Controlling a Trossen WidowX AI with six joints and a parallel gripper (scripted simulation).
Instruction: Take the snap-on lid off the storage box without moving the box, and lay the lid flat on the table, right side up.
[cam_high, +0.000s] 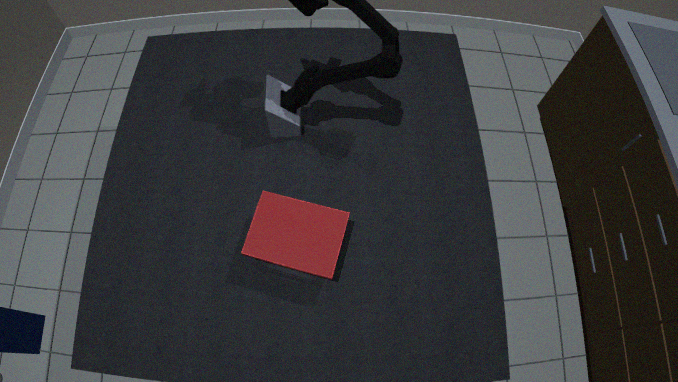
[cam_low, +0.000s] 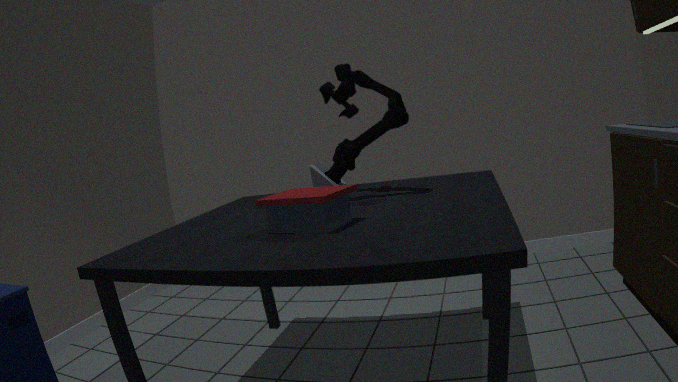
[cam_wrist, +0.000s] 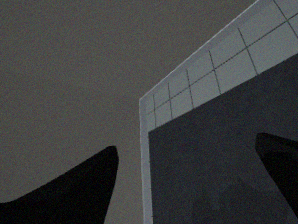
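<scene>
My gripper tip is 660 mm short of the lid, 260 mm above it and 40 mm to the right of it. The rest, counted from my gripper tip: storage box 660 mm ahead, 310 mm below, 40 mm to the left.
</scene>
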